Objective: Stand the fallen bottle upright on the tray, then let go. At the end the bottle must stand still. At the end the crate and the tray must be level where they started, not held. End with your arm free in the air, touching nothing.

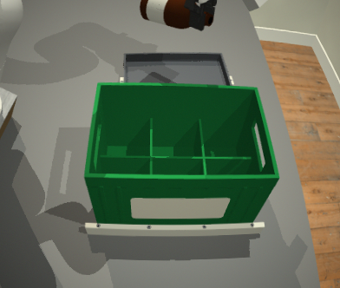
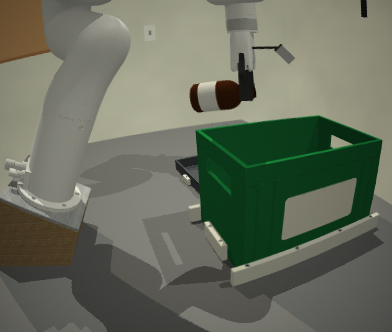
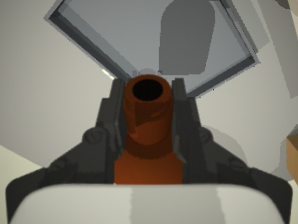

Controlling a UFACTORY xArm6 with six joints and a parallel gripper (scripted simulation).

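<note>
Now: hand 40 mm to the right of the brown bottle, 40 mm past it and 10 mm above it. The rest, counted from my hand: green crate 260 mm to the right, 120 mm below, 80 mm behind; then dark grey tray 190 mm below, 30 mm behind, 10 mm to the left.
</note>
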